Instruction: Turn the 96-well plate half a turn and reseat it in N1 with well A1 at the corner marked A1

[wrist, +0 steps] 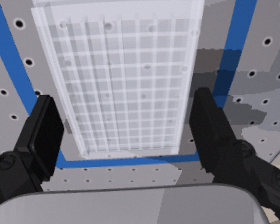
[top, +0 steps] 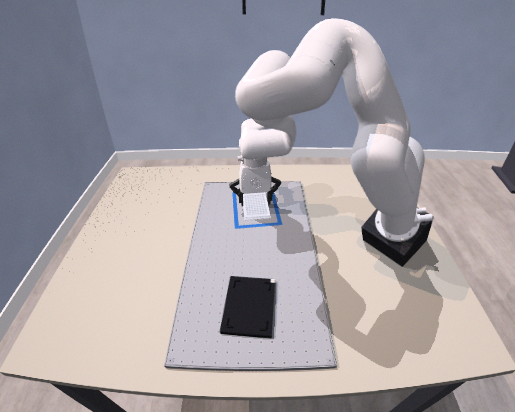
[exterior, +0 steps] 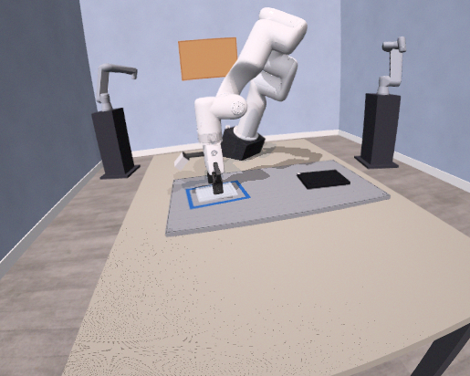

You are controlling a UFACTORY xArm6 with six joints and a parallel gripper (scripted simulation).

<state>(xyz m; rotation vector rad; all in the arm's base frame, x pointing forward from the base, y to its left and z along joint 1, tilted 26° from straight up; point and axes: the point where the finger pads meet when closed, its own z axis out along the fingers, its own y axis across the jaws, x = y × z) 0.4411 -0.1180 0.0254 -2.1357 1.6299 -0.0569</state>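
My hand is 2 cm above the 96-well plate. The rest, counted from my hand: white A1 mark (11 cm behind, 30 cm to the left, 2 cm below); black plate nest N1 (7 cm behind, 38 cm to the left, 2 cm below).
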